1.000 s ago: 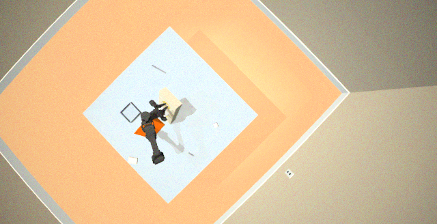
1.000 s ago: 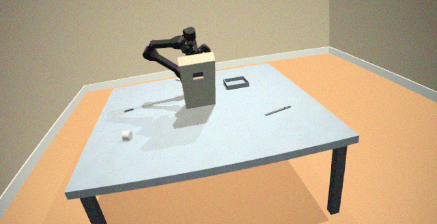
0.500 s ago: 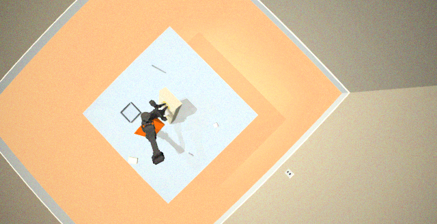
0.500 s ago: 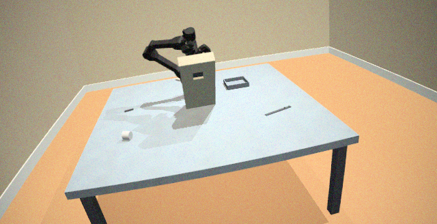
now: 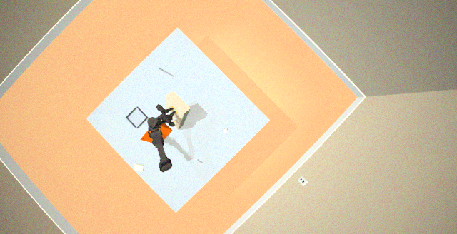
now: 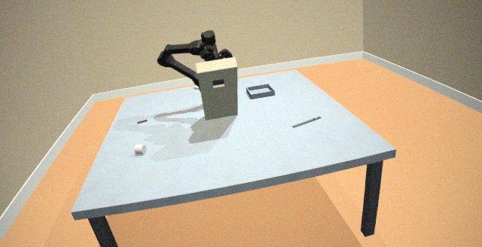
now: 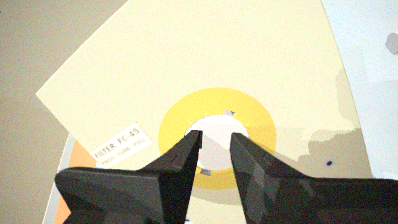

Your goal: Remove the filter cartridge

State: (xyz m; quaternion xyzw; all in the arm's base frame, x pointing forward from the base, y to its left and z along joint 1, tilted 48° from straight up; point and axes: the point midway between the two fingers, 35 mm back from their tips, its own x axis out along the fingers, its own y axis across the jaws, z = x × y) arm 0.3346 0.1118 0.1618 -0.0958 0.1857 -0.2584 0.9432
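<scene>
My gripper tip is now 1 cm short of the round white filter cartridge and 1 cm above it. From my gripper tip the other things lie so: short dark strip: 33 cm behind, 41 cm to the right, 28 cm below; tray: 36 cm behind, 34 cm to the left, 27 cm below.
</scene>
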